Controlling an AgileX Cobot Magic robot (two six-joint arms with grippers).
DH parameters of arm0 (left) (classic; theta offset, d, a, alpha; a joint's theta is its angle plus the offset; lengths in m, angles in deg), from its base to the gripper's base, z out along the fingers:
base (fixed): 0 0 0 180
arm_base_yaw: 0 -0.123 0 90
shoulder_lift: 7.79 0 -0.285 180
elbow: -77.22 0 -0.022 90
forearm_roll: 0 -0.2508 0 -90
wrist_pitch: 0 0 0.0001 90
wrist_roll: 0 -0.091 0 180
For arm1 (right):
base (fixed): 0 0 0 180
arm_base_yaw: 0 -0.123 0 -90
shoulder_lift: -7.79 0 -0.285 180
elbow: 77.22 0 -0.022 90
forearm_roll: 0 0.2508 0 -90
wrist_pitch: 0 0 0.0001 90
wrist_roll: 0 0.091 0 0
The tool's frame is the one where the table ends.
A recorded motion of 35 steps. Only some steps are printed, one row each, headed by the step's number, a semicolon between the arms.
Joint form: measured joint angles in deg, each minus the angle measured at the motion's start. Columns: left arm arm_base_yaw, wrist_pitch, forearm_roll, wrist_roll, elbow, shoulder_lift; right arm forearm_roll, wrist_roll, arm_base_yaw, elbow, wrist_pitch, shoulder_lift.
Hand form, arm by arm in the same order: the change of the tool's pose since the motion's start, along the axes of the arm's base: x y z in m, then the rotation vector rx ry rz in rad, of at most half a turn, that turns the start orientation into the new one. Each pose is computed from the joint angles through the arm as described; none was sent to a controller.
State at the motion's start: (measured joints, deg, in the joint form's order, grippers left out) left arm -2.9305 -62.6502 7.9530 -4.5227 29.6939 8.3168; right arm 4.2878 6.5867 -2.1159 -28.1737 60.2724 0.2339
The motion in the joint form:
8: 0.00 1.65 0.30 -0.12 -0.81 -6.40; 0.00 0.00 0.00 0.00 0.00 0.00
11: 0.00 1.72 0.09 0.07 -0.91 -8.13; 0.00 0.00 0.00 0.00 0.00 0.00
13: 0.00 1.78 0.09 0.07 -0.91 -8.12; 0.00 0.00 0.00 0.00 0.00 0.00
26: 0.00 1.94 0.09 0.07 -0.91 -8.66; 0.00 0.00 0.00 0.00 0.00 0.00
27: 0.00 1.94 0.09 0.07 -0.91 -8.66; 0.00 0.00 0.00 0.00 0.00 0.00
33: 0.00 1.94 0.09 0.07 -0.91 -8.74; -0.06 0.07 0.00 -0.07 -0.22 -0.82
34: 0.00 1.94 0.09 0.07 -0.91 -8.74; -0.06 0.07 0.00 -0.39 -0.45 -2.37
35: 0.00 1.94 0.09 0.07 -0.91 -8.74; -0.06 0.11 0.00 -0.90 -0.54 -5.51
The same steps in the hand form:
8: -0.0147 -0.0010 -0.0010 0.0017 -0.1264 -0.0001; 0.0000 0.0000 0.0000 0.0000 0.0000 0.0000
11: -0.0192 -0.0009 -0.0015 0.0035 -0.1556 0.0035; 0.0000 0.0000 0.0000 0.0000 0.0000 0.0000
13: -0.0191 -0.0009 -0.0015 0.0034 -0.1565 0.0036; 0.0000 0.0000 0.0000 0.0000 0.0000 0.0000
26: -0.0205 -0.0010 -0.0013 0.0039 -0.1687 0.0039; 0.0000 0.0000 0.0000 0.0000 0.0000 0.0000
27: -0.0205 -0.0010 -0.0013 0.0039 -0.1687 0.0039; 0.0000 0.0000 0.0000 0.0000 0.0000 0.0000
33: -0.0207 -0.0010 -0.0013 0.0039 -0.1701 0.0039; 0.0022 0.0000 0.0007 0.0000 0.0093 -0.0014
34: -0.0207 -0.0010 -0.0013 0.0039 -0.1701 0.0039; 0.0060 0.0001 0.0026 -0.0005 0.0268 -0.0016
35: -0.0207 -0.0010 -0.0013 0.0039 -0.1701 0.0039; 0.0137 0.0004 0.0049 -0.0015 0.0712 -0.0021

